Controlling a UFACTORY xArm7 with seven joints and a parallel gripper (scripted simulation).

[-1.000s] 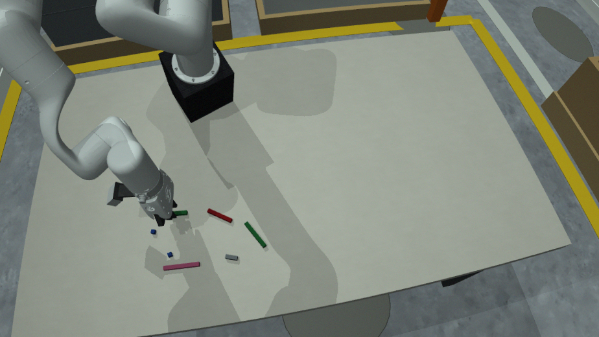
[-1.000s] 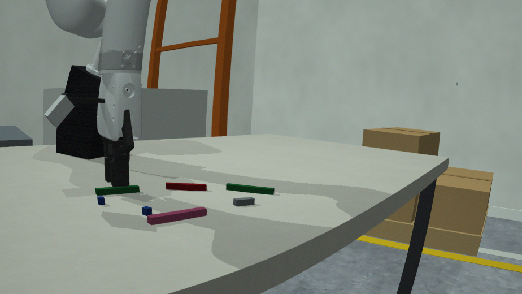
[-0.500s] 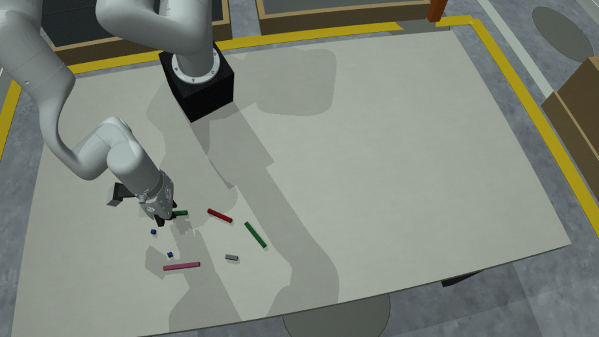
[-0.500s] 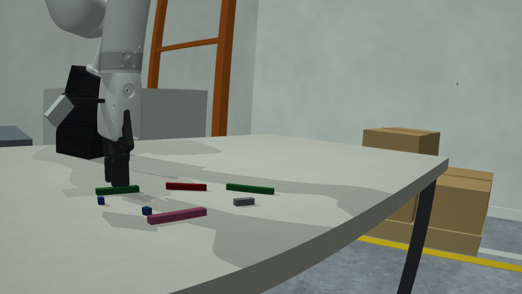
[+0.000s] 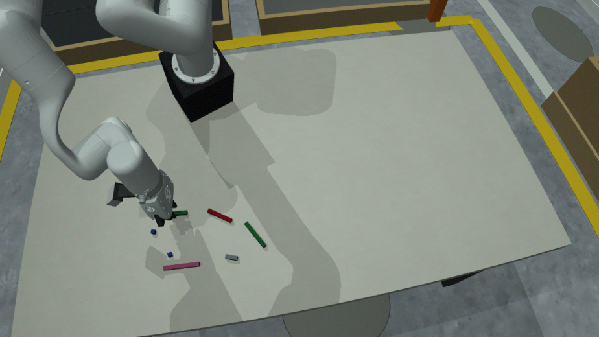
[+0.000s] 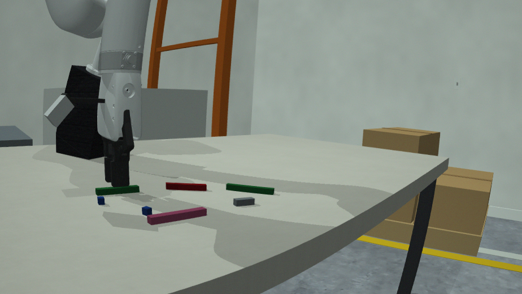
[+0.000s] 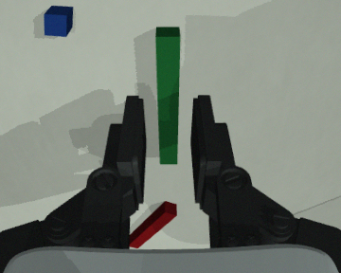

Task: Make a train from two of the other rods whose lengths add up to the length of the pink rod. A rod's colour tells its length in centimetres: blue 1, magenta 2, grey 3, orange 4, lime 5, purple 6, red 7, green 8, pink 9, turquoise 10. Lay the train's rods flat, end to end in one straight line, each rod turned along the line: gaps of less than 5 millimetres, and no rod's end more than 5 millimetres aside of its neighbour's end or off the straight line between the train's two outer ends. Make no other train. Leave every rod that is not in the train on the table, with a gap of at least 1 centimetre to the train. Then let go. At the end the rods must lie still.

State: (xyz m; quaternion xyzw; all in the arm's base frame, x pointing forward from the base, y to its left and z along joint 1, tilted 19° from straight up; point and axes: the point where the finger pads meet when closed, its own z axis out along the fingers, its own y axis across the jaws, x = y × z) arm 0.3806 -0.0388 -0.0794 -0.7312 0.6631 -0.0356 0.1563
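My hand is 14 cm short of the pink rod, 5 cm to the right of it and 3 cm above it. The rest, counted from my hand: grey rod (11 cm ahead, 17 cm to the left, 3 cm below); red rod (13 cm to the left, 3 cm below).
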